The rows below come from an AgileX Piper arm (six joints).
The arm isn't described. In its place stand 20 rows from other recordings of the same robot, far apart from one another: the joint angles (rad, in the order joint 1, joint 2, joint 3, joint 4, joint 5, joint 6), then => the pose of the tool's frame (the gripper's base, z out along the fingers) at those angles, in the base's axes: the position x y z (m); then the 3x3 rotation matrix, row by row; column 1 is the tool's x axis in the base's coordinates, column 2 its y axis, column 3 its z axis.
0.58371, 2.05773, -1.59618, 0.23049, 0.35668, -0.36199 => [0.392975 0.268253 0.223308], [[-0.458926 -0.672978 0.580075], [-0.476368 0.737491 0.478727], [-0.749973 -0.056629 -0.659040]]
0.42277, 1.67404, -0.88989, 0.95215, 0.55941, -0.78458 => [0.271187 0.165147 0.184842], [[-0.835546 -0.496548 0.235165], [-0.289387 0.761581 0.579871], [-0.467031 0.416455 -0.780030]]
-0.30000, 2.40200, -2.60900, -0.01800, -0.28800, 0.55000 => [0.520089 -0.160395 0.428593], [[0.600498 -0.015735 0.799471], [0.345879 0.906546 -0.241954], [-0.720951 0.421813 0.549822]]
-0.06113, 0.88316, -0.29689, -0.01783, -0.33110, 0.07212 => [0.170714 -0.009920 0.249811], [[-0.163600 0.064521 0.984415], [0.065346 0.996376 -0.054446], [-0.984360 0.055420 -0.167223]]
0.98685, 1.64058, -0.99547, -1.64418, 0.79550, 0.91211 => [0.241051 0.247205 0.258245], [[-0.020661 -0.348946 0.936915], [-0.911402 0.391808 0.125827], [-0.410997 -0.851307 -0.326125]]
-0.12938, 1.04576, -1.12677, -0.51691, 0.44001, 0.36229 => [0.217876 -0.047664 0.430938], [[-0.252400 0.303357 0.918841], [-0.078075 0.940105 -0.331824], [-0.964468 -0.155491 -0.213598]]
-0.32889, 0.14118, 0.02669, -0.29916, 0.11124, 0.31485 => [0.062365 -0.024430 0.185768], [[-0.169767 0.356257 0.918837], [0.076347 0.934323 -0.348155], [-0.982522 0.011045 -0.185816]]
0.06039, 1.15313, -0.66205, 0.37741, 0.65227, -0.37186 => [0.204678 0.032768 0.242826], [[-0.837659 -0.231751 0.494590], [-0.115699 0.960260 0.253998], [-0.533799 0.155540 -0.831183]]
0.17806, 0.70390, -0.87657, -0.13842, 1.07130, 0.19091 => [0.109077 0.008431 0.355625], [[-0.717145 -0.004535 0.696909], [-0.004036 0.999989 0.002353], [-0.696912 -0.001125 -0.717156]]
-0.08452, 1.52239, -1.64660, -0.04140, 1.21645, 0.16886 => [0.312806 -0.030047 0.404303], [[-0.814831 0.233258 0.530699], [0.223343 0.971121 -0.083918], [-0.534947 0.050149 -0.843396]]
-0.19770, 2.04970, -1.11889, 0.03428, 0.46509, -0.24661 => [0.364162 -0.071521 0.095254], [[-0.966223 -0.014920 0.257274], [-0.024975 0.999045 -0.035859], [-0.256494 -0.041073 -0.965673]]
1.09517, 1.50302, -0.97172, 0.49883, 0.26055, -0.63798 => [0.139226 0.294800 0.263121], [[-0.140874 -0.959117 0.245457], [-0.604744 0.279664 0.745703], [-0.783862 -0.043389 -0.619418]]
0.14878, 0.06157, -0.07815, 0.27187, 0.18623, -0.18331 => [0.056945 0.013110 0.219884], [[-0.091133 -0.190096 0.977527], [0.071156 0.977859 0.196795], [-0.993293 0.087492 -0.075589]]
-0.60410, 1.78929, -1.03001, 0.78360, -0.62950, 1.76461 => [0.299502 -0.252656 0.235301], [[0.670814 -0.549325 0.498247], [0.248100 -0.466901 -0.848793], [0.698895 0.692998 -0.176916]]
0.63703, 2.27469, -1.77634, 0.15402, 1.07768, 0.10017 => [0.361399 0.282711 0.143403], [[-0.892188 -0.451525 -0.011210], [-0.447347 0.879966 0.159811], [-0.062294 0.147596 -0.987084]]
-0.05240, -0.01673, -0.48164, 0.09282, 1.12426, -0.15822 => [-0.007857 0.008030 0.267403], [[-0.505005 -0.079568 0.859441], [-0.091031 0.995098 0.038638], [-0.858302 -0.058724 -0.509773]]
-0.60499, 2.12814, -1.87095, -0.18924, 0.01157, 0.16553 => [0.429653 -0.297341 0.305074], [[-0.161822 0.566838 0.807780], [0.083089 0.823488 -0.561216], [-0.983316 -0.023699 -0.180357]]
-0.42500, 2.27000, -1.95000, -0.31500, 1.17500, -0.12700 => [0.423010 -0.220001 0.192053], [[-0.978029 0.204690 0.039517], [0.180398 0.925989 -0.331663], [-0.104480 -0.317248 -0.942570]]
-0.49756, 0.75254, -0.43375, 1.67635, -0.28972, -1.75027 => [0.122642 -0.096031 0.285371], [[-0.276319 0.681168 0.677981], [0.074456 0.718499 -0.691531], [-0.958178 -0.140604 -0.249252]]
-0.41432, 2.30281, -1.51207, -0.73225, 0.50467, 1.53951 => [0.411508 -0.213107 0.085316], [[-0.126461 0.955097 0.267949], [0.847629 0.244361 -0.470970], [-0.515299 0.167562 -0.840470]]
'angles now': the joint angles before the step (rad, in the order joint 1, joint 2, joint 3, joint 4, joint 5, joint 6). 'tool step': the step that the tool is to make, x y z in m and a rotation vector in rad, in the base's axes. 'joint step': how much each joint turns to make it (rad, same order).
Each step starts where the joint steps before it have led.
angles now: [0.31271, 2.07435, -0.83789, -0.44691, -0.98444, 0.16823]
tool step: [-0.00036, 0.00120, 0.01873, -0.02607, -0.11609, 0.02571]
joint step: [0.00000, -0.04174, -0.00002, -0.00713, -0.03565, -0.07801]
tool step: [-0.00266, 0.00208, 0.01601, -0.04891, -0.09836, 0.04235]
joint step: [0.00001, -0.04180, 0.00001, -0.03701, -0.01080, -0.06982]
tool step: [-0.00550, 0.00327, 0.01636, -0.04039, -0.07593, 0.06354]
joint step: [-0.00002, -0.04830, 0.00083, -0.07129, -0.00001, -0.02870]
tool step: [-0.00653, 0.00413, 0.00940, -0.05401, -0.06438, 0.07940]
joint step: [0.00002, -0.03138, -0.00001, -0.09219, -0.00102, -0.02537]
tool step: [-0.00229, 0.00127, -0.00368, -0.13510, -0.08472, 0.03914]
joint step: [0.00000, -0.00291, -0.00002, -0.05183, 0.03942, -0.12505]
